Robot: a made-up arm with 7 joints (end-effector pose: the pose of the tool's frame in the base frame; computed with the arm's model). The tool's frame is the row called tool. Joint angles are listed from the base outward.
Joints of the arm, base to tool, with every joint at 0 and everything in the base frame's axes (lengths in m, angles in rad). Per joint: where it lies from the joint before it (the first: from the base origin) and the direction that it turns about. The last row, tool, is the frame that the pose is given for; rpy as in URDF.
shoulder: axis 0 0 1 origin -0.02 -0.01 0.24
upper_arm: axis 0 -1 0 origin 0 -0.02 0.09
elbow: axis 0 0 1 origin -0.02 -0.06 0.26
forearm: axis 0 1 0 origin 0.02 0.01 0.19
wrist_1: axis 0 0 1 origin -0.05 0.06 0.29
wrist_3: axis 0 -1 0 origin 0.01 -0.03 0.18
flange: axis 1 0 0 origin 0.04 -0.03 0.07
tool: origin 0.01 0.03 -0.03 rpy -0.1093 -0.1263 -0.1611
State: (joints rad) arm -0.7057 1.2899 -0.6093 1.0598 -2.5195 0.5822 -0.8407
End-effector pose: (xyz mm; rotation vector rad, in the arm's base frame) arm -683.3 243.3 917.6 0.1975 -1.8006 2.2167
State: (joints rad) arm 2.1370 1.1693 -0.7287 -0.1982 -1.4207 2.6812 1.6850
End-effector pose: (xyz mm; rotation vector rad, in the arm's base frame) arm 285.1 -731.0 617.5 1.2738 -2.3547 0.1936
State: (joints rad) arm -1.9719 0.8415 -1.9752 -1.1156 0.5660 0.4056 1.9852
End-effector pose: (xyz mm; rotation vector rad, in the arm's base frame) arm 475.2 184.7 957.2 -1.5937 -1.6955 -1.2169
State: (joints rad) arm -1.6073 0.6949 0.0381 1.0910 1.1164 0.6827 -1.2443
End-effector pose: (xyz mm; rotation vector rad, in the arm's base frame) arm -17.7 46.3 1146.6 -1.1274 -0.2579 -0.9273
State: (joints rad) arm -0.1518 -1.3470 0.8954 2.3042 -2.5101 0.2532 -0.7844
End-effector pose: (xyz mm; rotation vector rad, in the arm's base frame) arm 276.2 301.0 167.0 2.6613 0.4983 -1.4690
